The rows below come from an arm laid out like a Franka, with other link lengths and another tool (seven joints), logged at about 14 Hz.
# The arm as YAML. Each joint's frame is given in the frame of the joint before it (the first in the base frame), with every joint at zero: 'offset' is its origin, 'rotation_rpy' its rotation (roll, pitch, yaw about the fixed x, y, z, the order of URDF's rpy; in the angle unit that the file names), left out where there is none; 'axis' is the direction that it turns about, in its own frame. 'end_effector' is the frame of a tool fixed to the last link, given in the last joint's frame.
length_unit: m
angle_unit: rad
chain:
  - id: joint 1
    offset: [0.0, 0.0, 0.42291]
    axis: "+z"
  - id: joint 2
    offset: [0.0, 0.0, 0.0]
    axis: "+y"
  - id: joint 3
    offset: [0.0, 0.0, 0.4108]
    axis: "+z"
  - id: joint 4
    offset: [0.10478, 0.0, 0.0]
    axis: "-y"
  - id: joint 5
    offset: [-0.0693, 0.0, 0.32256]
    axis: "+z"
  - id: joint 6
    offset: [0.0, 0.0, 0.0]
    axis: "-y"
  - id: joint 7
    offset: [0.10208, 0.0, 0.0]
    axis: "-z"
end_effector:
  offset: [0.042, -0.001, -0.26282]
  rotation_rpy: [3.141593, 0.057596, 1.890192]
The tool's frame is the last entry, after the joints.
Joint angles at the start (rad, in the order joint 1, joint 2, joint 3, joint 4, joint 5, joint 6, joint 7):
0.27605 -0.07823 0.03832 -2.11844 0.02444 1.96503 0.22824
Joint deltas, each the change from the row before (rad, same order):
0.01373 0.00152 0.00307 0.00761 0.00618 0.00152 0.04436
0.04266 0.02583 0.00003 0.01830 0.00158 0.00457 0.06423
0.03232 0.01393 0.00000 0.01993 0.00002 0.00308 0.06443
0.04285 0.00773 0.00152 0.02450 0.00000 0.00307 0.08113
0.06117 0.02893 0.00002 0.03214 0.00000 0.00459 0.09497
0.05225 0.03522 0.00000 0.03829 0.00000 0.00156 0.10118
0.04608 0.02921 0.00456 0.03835 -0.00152 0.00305 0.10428
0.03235 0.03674 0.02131 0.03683 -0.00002 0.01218 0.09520
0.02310 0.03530 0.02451 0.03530 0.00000 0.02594 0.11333
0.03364 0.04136 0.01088 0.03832 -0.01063 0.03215 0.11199
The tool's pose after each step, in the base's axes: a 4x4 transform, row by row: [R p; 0 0 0 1], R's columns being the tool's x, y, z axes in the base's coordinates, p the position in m. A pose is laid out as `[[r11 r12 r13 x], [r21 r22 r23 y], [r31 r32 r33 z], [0 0 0 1]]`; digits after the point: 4 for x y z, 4 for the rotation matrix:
[[-0.3595 0.9317 -0.0513 0.4906], [0.9327 0.3570 -0.0520 0.1619], [-0.0301 -0.0665 -0.9973 0.4863], [0 0 0 1]]
[[-0.3389 0.9392 -0.0561 0.4919], [0.9403 0.3360 -0.0542 0.1836], [-0.0321 -0.0711 -0.9970 0.4815], [0 0 0 1]]
[[-0.3083 0.9500 -0.0497 0.4938], [0.9506 0.3058 -0.0532 0.2001], [-0.0353 -0.0636 -0.9973 0.4833], [0 0 0 1]]
[[-0.2726 0.9615 -0.0340 0.4932], [0.9614 0.2709 -0.0479 0.2227], [-0.0369 -0.0457 -0.9983 0.4904], [0 0 0 1]]
[[-0.2398 0.9704 -0.0300 0.4910], [0.9701 0.2383 -0.0466 0.2554], [-0.0381 -0.0403 -0.9985 0.4896], [0 0 0 1]]
[[-0.1920 0.9809 -0.0300 0.4900], [0.9806 0.1905 -0.0458 0.2848], [-0.0392 -0.0382 -0.9985 0.4872], [0 0 0 1]]
[[-0.1393 0.9900 -0.0236 0.4874], [0.9895 0.1383 -0.0412 0.3137], [-0.0376 -0.0291 -0.9989 0.4880], [0 0 0 1]]
[[-0.0973 0.9951 -0.0194 0.4835], [0.9948 0.0967 -0.0326 0.3462], [-0.0306 -0.0225 -0.9993 0.4845], [0 0 0 1]]
[[-0.0301 0.9995 -0.0081 0.4814], [0.9995 0.0300 -0.0128 0.3772], [-0.0125 -0.0084 -0.9999 0.4823], [0 0 0 1]]
[[0.0348 0.9993 0.0104 0.4817], [0.9994 -0.0348 0.0040 0.4079], [0.0043 0.0103 -0.9999 0.4783], [0 0 0 1]]

